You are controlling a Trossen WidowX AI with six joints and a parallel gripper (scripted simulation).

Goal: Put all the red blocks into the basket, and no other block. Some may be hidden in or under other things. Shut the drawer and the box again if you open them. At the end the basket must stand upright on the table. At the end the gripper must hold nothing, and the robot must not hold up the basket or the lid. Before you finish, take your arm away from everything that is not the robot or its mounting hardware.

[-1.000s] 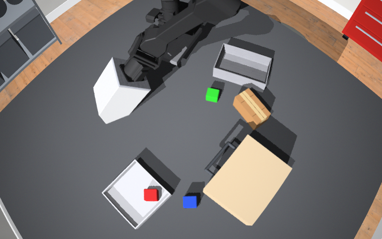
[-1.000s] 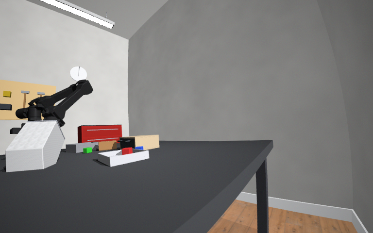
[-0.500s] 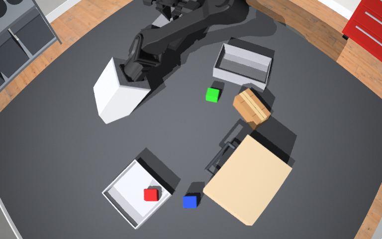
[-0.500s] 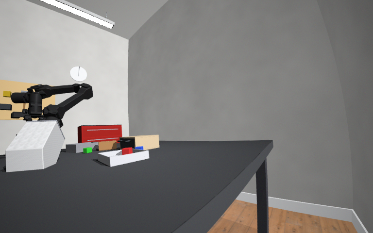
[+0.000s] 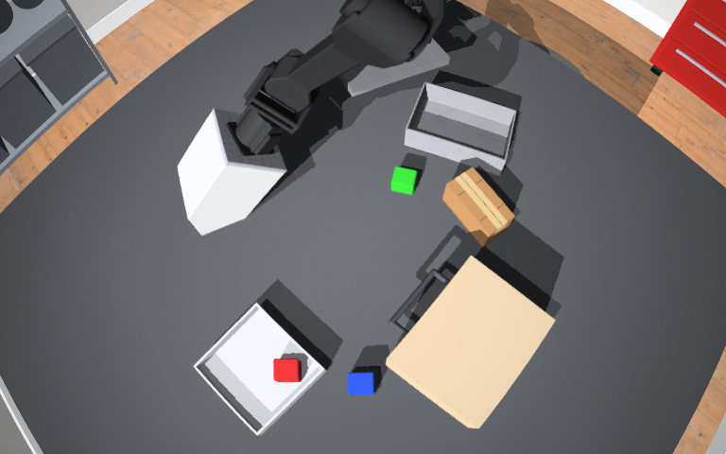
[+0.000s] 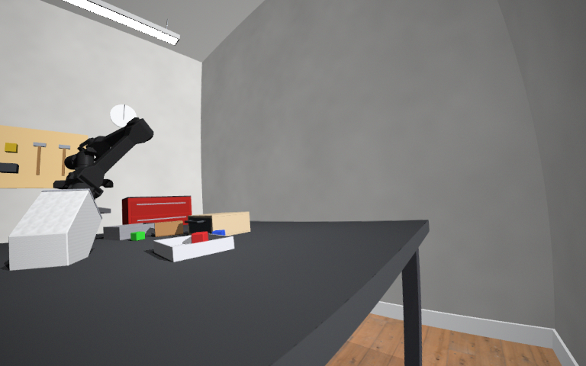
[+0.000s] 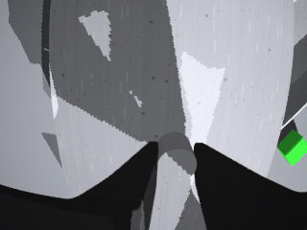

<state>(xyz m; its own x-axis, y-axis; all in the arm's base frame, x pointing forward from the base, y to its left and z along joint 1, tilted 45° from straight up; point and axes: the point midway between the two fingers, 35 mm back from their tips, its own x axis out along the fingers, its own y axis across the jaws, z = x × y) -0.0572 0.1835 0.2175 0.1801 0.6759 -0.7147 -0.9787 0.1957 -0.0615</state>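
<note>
My hand is 300 mm short of the brown cardboard box, 20 mm to the left of it and 130 mm above it. From my hand the other things lie so: knobbed lid (40 mm below); blue block (430 mm ahead, 330 mm to the right, 150 mm below); tan drawer unit (480 mm ahead, 160 mm to the right, 130 mm below).
</note>
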